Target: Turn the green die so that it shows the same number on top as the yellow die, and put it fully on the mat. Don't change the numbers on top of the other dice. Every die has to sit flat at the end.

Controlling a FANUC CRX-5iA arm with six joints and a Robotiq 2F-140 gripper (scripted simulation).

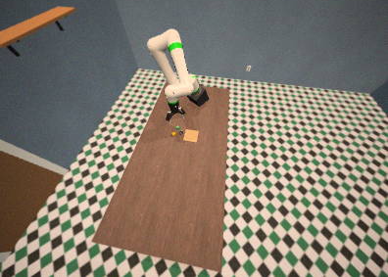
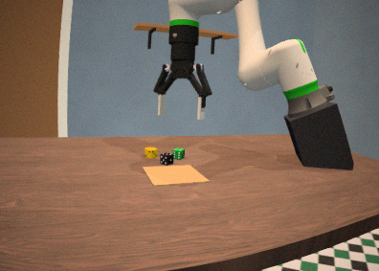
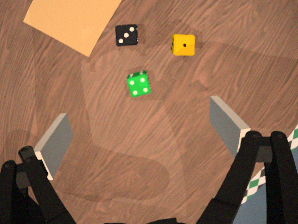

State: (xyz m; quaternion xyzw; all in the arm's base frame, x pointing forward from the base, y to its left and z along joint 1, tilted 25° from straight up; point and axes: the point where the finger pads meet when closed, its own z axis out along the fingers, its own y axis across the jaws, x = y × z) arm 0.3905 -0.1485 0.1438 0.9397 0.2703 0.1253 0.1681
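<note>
My hand is 130 mm above the green die. Also, from my hand: yellow die: 130 mm below, 80 mm ahead, 30 mm to the right; black die: 130 mm below, 60 mm ahead, 40 mm to the left; mat: 150 mm to the left, 140 mm below, 90 mm ahead.
</note>
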